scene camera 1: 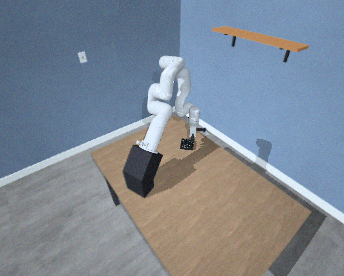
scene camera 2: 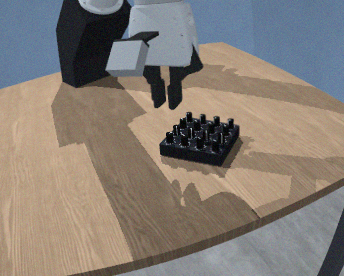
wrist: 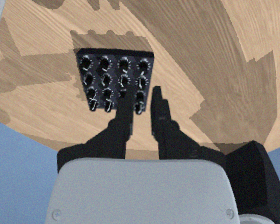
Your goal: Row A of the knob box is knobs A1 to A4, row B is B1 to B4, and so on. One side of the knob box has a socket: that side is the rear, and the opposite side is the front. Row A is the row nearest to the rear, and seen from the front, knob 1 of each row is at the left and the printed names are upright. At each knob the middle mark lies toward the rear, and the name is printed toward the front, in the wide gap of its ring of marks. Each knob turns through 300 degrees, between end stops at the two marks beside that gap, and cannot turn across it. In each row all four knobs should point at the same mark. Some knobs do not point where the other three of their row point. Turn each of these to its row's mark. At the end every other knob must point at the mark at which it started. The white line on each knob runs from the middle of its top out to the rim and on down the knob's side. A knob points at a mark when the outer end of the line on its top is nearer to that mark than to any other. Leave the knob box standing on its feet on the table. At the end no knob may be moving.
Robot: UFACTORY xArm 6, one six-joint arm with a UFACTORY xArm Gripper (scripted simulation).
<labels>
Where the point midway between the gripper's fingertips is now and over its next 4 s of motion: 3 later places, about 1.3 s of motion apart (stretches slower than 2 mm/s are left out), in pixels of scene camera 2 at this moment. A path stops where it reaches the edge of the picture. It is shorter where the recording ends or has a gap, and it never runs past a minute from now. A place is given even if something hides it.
My gripper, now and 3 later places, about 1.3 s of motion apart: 167, 105; 168, 122; 169, 135; 168, 128
</labels>
